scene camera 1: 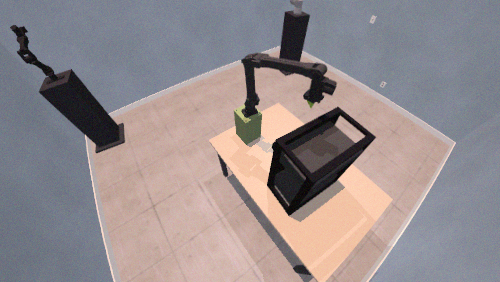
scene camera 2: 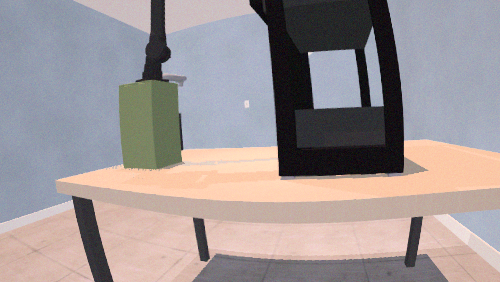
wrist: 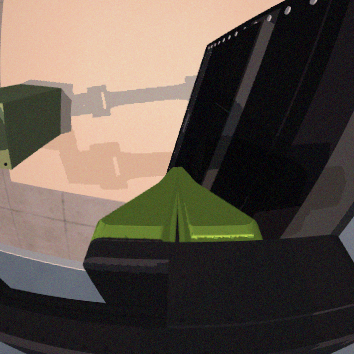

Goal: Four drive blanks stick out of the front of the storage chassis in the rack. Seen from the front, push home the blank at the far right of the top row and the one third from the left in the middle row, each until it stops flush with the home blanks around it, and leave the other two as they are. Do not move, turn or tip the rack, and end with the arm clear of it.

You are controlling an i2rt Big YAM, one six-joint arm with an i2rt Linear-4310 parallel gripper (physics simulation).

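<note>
The black rack stands upright on the table; in the wrist view, part of the rack fills the right side. A dark grey box surface, apparently the storage chassis, shows inside its upper part. The chassis front and the drive blanks cannot be made out in any view, so how far they stick out cannot be told. My gripper is shut and empty, its green fingertips together. It hangs pointing down, above rack height and beside the rack's far side in scene camera 1. It does not show in scene camera 2.
The arm's green base block stands on the table, left of the rack. Two dark pedestals with other arms stand on the floor, away from the table.
</note>
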